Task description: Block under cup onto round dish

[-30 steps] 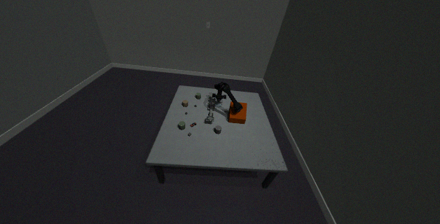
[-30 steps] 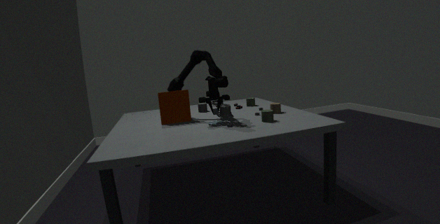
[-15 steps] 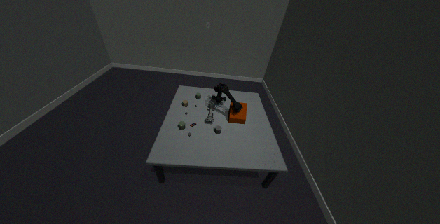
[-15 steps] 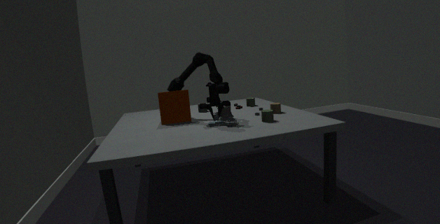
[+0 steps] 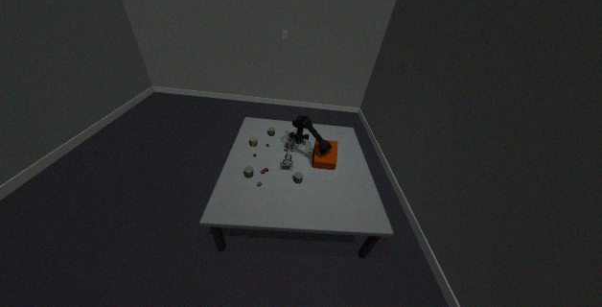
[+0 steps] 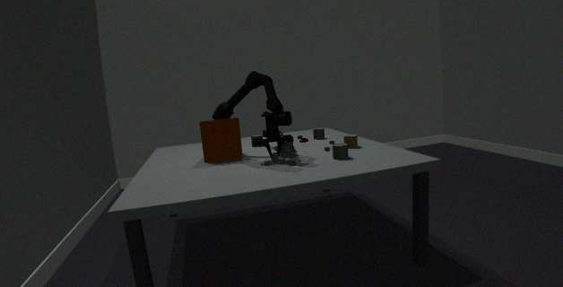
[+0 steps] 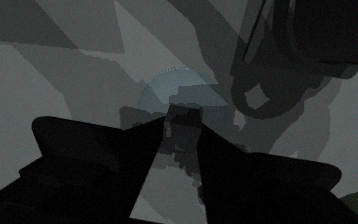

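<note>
Now: the dark grey block right at my gripper tip. From my gripper tip the other things lie so: pale round dish (10 mm below); small balance (220 mm to the left, 120 mm ahead, 20 mm above); grey cup (500 mm to the left, 60 mm ahead, 20 mm above).
</note>
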